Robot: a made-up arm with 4 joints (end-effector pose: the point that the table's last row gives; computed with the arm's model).
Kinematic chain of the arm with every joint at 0, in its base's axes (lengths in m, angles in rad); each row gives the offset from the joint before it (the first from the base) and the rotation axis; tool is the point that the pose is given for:
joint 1: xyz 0 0 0.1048 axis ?
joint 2: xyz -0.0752 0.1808 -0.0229 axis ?
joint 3: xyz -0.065 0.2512 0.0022 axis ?
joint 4: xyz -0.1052 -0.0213 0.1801 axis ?
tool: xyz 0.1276 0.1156 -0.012
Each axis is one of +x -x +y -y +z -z.
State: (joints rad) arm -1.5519 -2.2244 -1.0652 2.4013
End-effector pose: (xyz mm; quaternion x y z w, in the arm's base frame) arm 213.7 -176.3 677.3 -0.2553 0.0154 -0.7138 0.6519
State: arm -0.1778 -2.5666 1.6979 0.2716
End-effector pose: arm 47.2 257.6 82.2 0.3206 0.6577 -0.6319 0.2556
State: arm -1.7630 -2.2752 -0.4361 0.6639
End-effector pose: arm 86.1 -146.3 725.8 0.3787 0.3053 0.8723 0.0491
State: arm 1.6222 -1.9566 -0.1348 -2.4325
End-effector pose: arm 177.3 67.9 -163.3 0.7218 0.1912 0.5293 0.4029
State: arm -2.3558 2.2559 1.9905 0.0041
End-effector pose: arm -63.7 -120.7 323.3 -0.3513 0.8892 0.1646 0.2425
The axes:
joint 1: -x
joint 2: -y
joint 3: +x
joint 4: +z

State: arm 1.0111 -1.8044 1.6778 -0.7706
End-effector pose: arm -117.3 129.6 -130.0 0.1218 0.2394 -0.9288 0.2554
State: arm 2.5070 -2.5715 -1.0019 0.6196
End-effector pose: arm 20.4 -481.1 -342.8 -0.0498 0.7514 -0.6404 0.1511
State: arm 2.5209 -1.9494 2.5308 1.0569
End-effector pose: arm -46.0 -65.1 -174.7 -0.3382 -0.5848 -0.1297 0.7258
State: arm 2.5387 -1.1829 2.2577 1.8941
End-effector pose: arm -247.9 -72.7 -251.9 -0.4011 -0.1454 0.4468 0.7864
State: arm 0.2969 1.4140 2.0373 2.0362
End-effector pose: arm -90.4 148.0 -312.1 -0.0880 0.6286 -0.7308 0.2511
